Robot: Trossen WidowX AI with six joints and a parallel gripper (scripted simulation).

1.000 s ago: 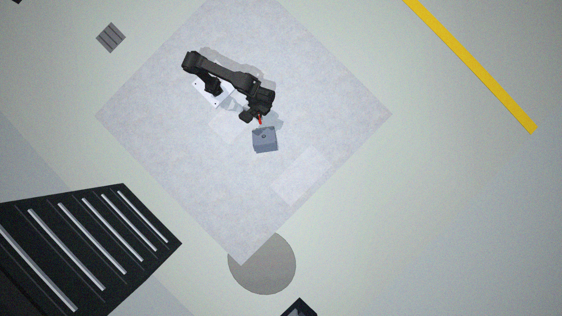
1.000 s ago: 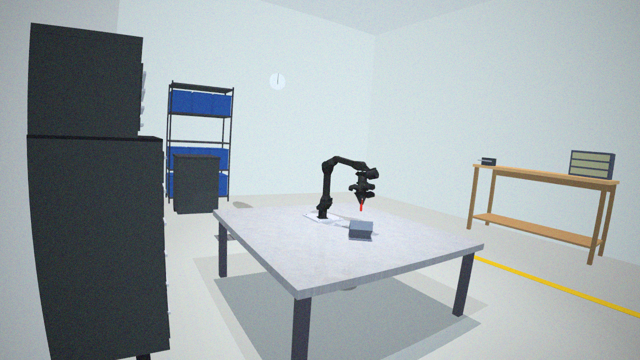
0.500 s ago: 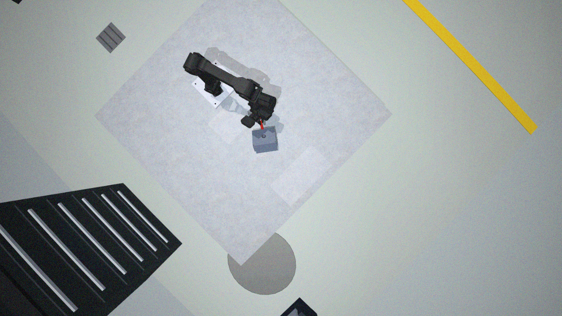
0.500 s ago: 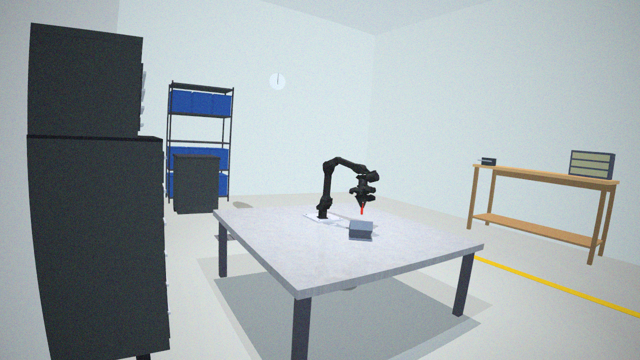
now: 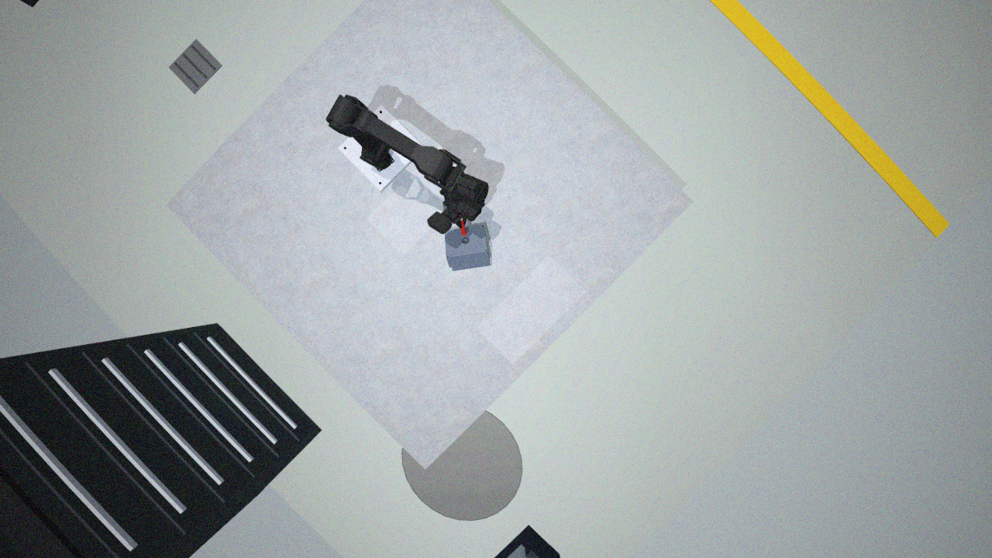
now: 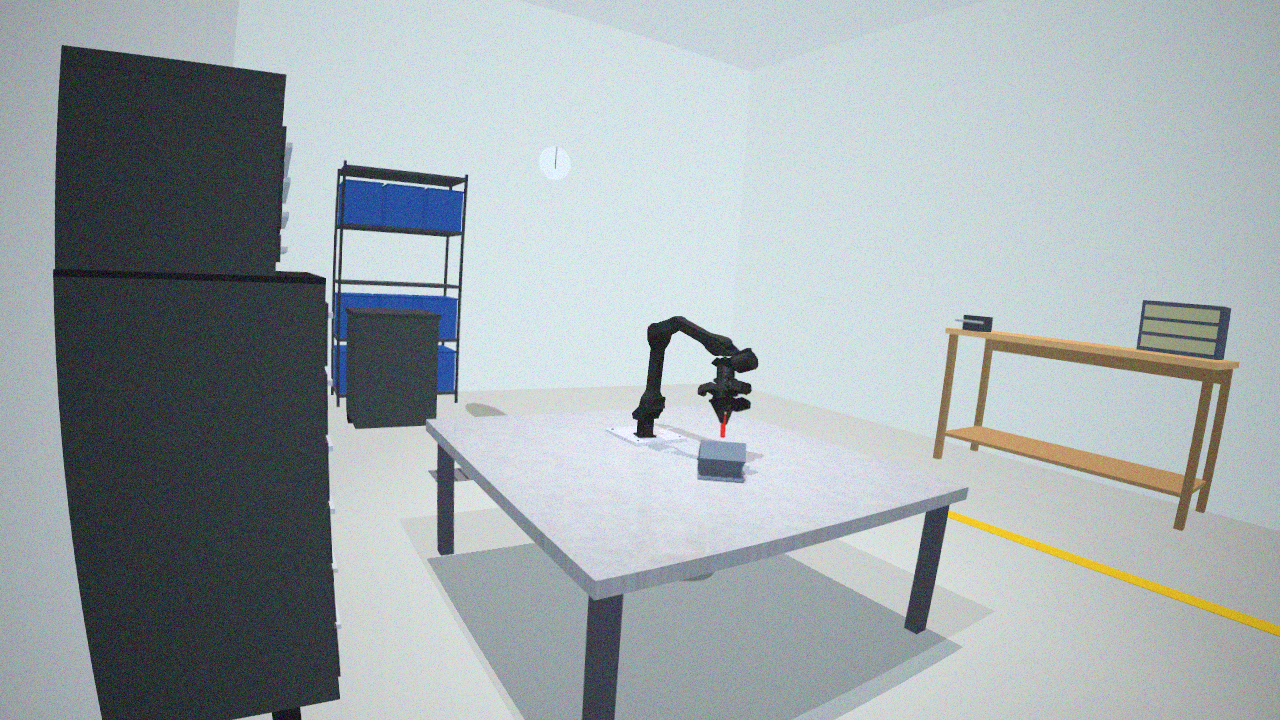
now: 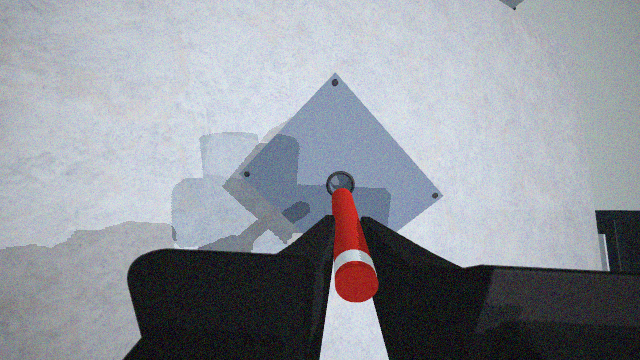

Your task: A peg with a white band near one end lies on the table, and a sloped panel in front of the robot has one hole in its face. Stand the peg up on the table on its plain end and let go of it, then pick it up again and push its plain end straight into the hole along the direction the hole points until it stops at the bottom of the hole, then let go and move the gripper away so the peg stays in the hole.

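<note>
Right now my gripper tip is 5 cm short of the blue-grey sloped panel, 2 cm to the left of it and 9 cm above it. Round my gripper tip: red peg: 1 cm behind, 1 cm above.
</note>
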